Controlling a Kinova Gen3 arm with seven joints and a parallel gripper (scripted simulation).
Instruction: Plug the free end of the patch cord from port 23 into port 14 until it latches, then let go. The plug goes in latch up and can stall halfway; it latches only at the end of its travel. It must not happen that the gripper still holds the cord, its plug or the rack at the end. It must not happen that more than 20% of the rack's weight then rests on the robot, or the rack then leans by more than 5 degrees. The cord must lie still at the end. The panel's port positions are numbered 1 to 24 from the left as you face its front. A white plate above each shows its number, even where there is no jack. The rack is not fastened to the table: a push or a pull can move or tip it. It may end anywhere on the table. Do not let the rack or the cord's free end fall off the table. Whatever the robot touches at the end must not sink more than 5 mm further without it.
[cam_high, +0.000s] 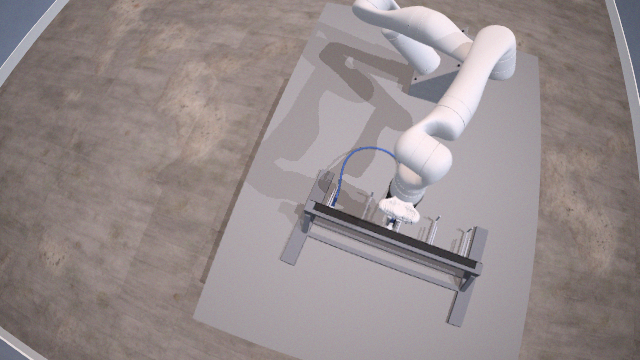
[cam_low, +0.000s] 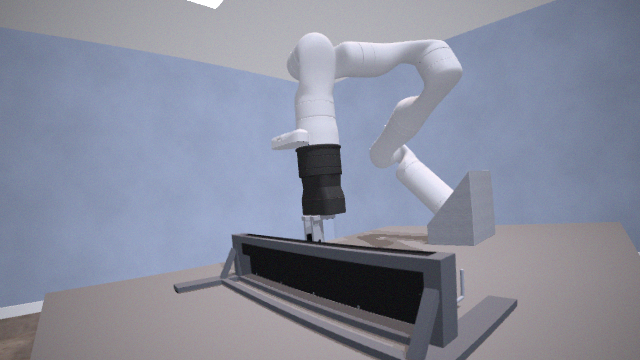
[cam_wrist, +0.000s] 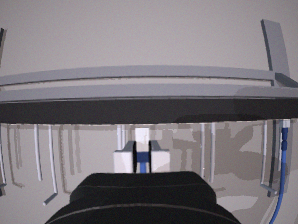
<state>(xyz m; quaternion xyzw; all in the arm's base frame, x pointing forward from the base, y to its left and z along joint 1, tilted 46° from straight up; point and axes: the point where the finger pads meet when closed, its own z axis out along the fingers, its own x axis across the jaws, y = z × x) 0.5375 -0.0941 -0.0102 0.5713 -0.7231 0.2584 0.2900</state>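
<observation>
The plug is 1 cm below my hand and 1 cm ahead of it.
</observation>
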